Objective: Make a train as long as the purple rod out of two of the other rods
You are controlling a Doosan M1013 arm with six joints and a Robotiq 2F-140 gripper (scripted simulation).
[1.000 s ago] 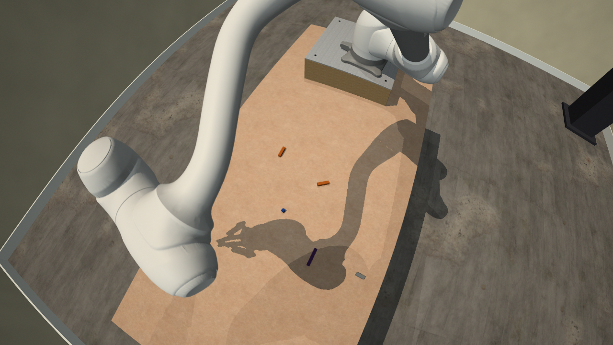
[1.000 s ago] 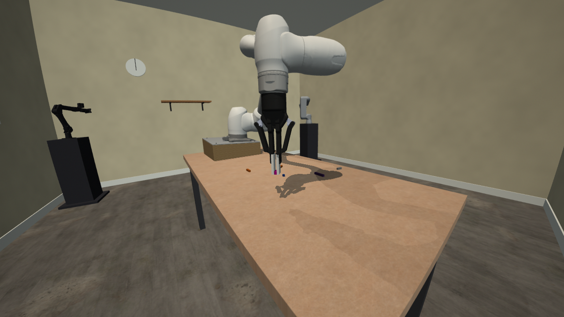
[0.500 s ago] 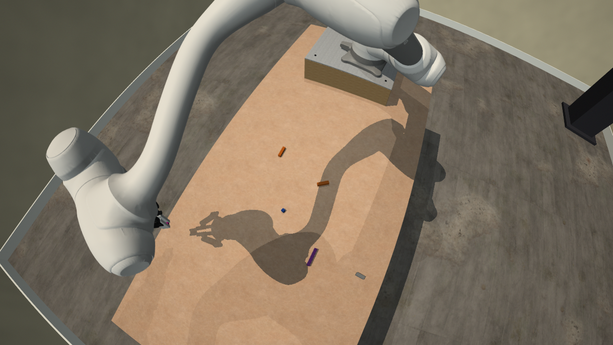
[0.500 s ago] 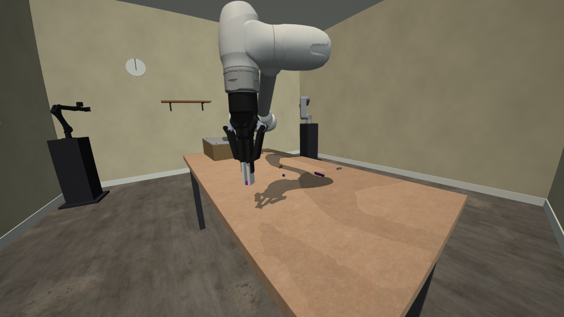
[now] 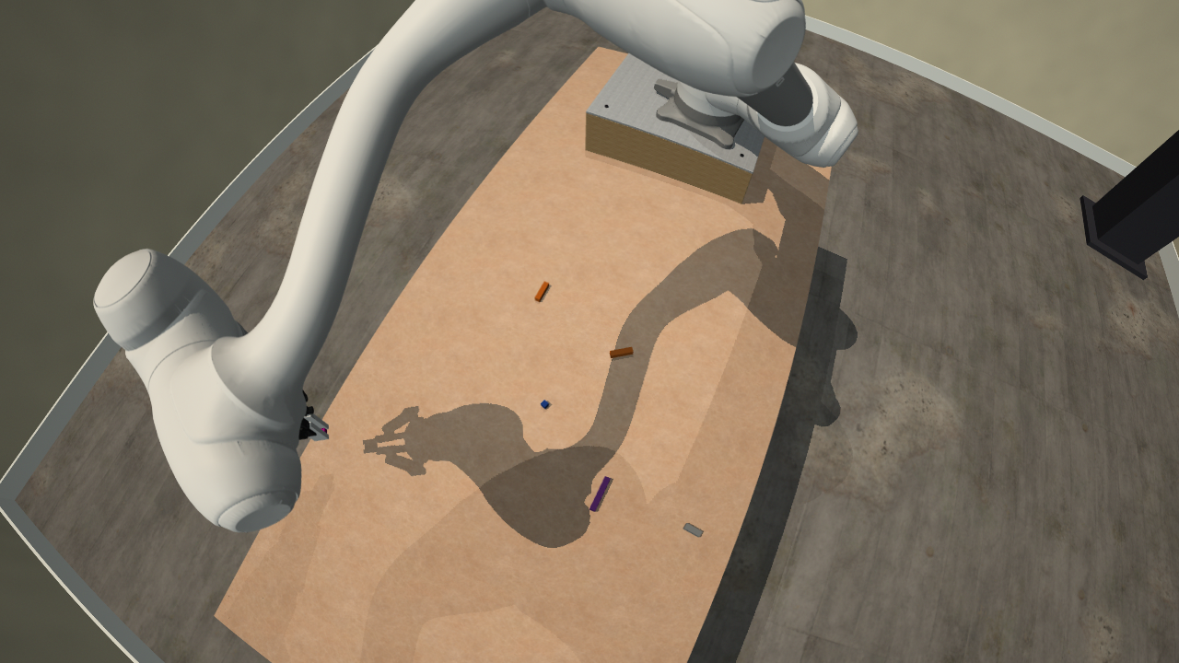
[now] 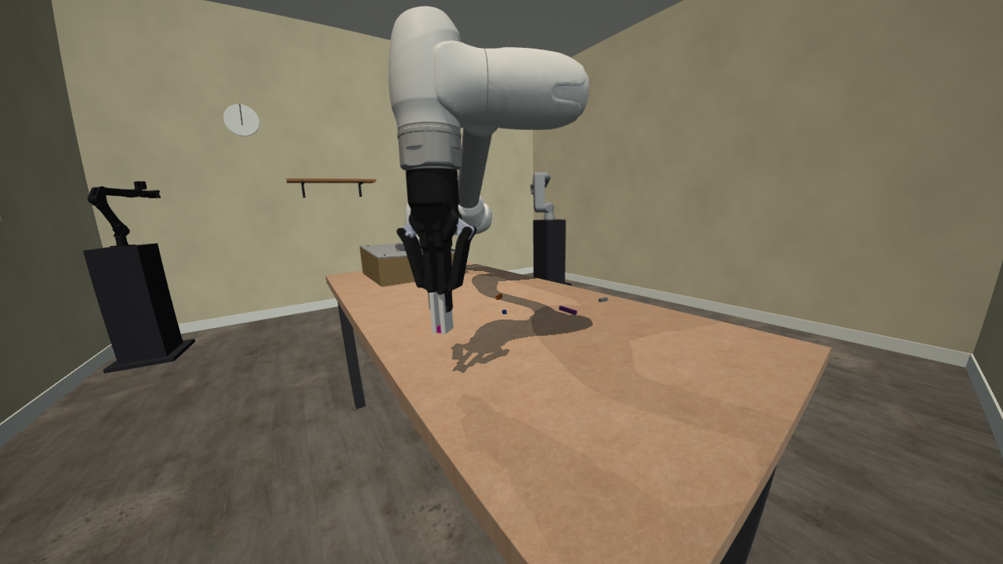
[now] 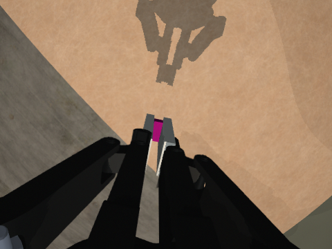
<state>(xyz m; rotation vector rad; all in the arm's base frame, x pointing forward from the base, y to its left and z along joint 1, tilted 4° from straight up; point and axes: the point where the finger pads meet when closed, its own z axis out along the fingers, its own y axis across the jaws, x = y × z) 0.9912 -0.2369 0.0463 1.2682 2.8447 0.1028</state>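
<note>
My gripper is now 410 mm past the orange rod, 330 mm to the right of it and 120 mm above it. From my hand the other things lie so: purple rod: 420 mm to the left, 180 mm behind, 120 mm below; magenta rod: 30 mm below; blue rod: 260 mm to the left, 260 mm behind, 120 mm below.
</note>
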